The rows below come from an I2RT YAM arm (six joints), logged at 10 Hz.
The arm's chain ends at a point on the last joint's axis. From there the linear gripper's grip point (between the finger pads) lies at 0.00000 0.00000 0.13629 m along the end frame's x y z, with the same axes.
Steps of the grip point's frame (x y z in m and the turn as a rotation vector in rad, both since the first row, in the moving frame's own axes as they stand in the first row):
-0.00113, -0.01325, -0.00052, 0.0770, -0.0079, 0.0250
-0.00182, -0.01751, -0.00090, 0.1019, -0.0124, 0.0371
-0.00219, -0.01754, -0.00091, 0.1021, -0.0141, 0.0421
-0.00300, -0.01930, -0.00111, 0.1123, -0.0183, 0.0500
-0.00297, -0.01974, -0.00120, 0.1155, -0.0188, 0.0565
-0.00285, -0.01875, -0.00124, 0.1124, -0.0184, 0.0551
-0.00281, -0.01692, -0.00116, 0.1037, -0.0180, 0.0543
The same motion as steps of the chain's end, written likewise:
-0.00019, -0.00275, -0.00011, 0.0770, -0.0079, 0.0250
-0.00039, -0.00362, -0.00018, 0.1019, -0.0124, 0.0371
-0.00056, -0.00361, -0.00019, 0.1021, -0.0141, 0.0421
-0.00089, -0.00397, -0.00023, 0.1123, -0.0183, 0.0500
-0.00086, -0.00397, -0.00027, 0.1155, -0.0188, 0.0565
-0.00077, -0.00340, -0.00036, 0.1124, -0.0184, 0.0551
-0.00075, -0.00275, -0.00041, 0.1037, -0.0180, 0.0543

